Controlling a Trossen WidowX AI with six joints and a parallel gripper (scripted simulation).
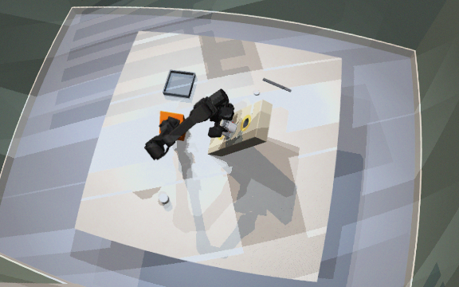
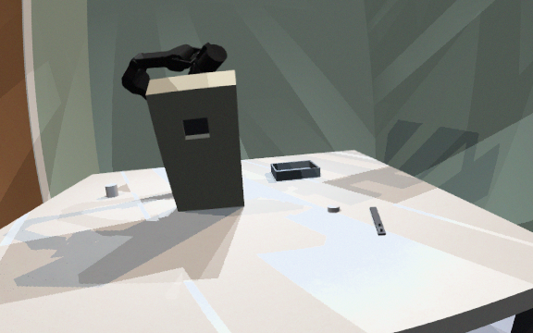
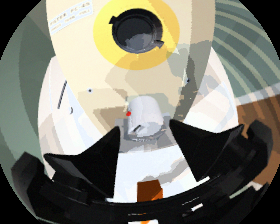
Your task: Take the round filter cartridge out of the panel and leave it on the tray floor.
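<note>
My gripper tip is 50 mm short of the beige service panel, 20 mm above it and 10 mm to the right of it. The rest, counted from my gripper tip: small grey cylinder 400 mm to the right, 210 mm behind, 180 mm below; then round pale filter cartridge 10 mm below; then dark-rimmed tray 380 mm behind, 230 mm to the left, 190 mm below.
</note>
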